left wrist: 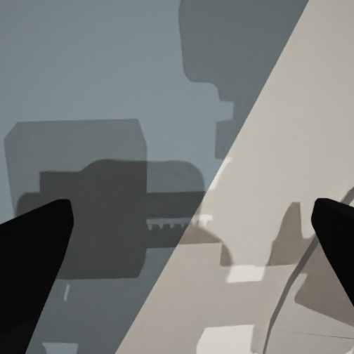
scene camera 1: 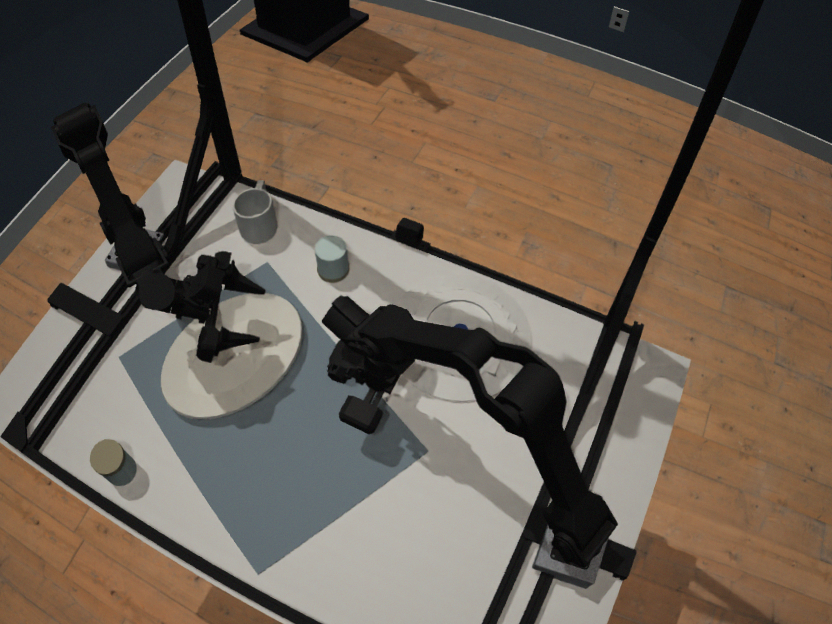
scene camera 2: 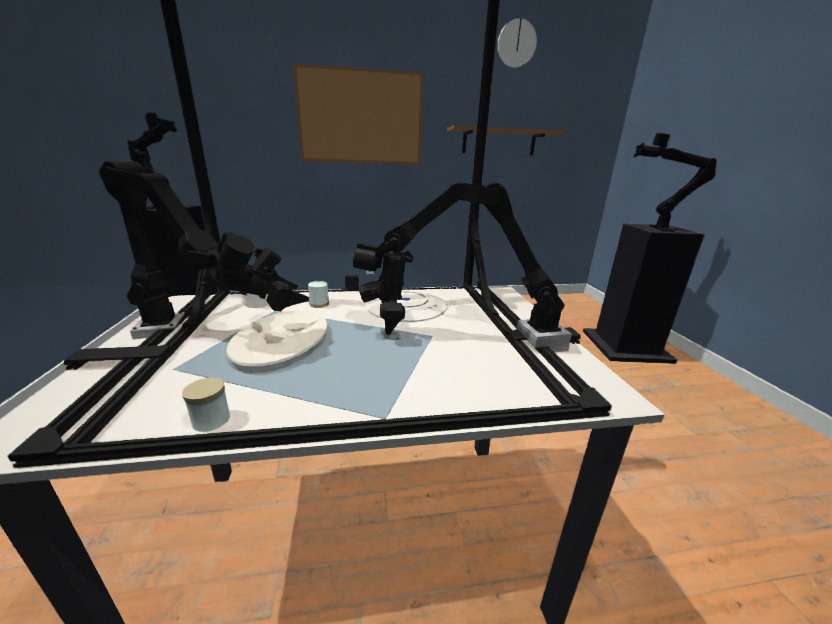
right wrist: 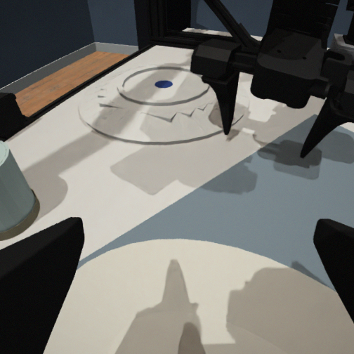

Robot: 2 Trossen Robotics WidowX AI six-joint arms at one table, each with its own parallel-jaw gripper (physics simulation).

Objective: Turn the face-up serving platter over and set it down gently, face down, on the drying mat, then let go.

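Places are measured from the left arm's base along level axes (x ahead, y right, z down), in metres.
Where they show: left gripper, fingertip midpoint: (scene camera 1: 378, 393) (scene camera 2: 386, 326); right gripper, fingertip midpoint: (scene camera 1: 262, 315) (scene camera 2: 302, 292); left arm's base, origin of the base link: (scene camera 1: 574, 545) (scene camera 2: 543, 326); right arm's base, origin of the base link: (scene camera 2: 158, 320).
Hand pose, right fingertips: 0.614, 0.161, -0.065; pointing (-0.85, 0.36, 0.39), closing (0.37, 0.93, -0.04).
Things, the pixels of their top centre, and the offset from my right fingertips, as dx, dy, dz. Level surfaces: height alone.
- cream oval platter, middle of its top: (scene camera 1: 230, 352) (scene camera 2: 280, 333) +0.058, -0.051, +0.087
- blue-grey mat, its level: dz +0.114
- grey mug, middle of its top: (scene camera 1: 253, 196) +0.169, +0.253, +0.030
- pale blue jar, middle of its top: (scene camera 1: 330, 247) (scene camera 2: 317, 284) -0.027, +0.204, +0.046
- jar with a tan lid, middle of its top: (scene camera 1: 106, 456) (scene camera 2: 203, 387) +0.146, -0.332, +0.046
The cream oval platter (scene camera 1: 201, 389) (scene camera 2: 268, 349) (right wrist: 120, 270) lies face up on the blue-grey mat (scene camera 1: 288, 470) (scene camera 2: 349, 376) (left wrist: 100, 75) (right wrist: 210, 215), toward the right arm's side. My right gripper (scene camera 1: 260, 315) (scene camera 2: 303, 299) (right wrist: 202, 230) is open and empty above the platter's far part, its two fingers apart and their shadows on the platter. My left gripper (scene camera 2: 389, 329) (left wrist: 195, 210) is open and empty, pointing down over the mat's edge, apart from the platter. In scene camera 1, the left arm partly hides its own fingers.
A grey mug (scene camera 1: 255, 218) and a pale blue jar (scene camera 1: 331, 258) (scene camera 2: 317, 293) (right wrist: 15, 190) stand beyond the mat. Another jar with a tan lid (scene camera 1: 110, 460) (scene camera 2: 208, 406) stands near the front edge. A round, flat whitish object with a blue centre (right wrist: 163, 84) lies beside the left gripper.
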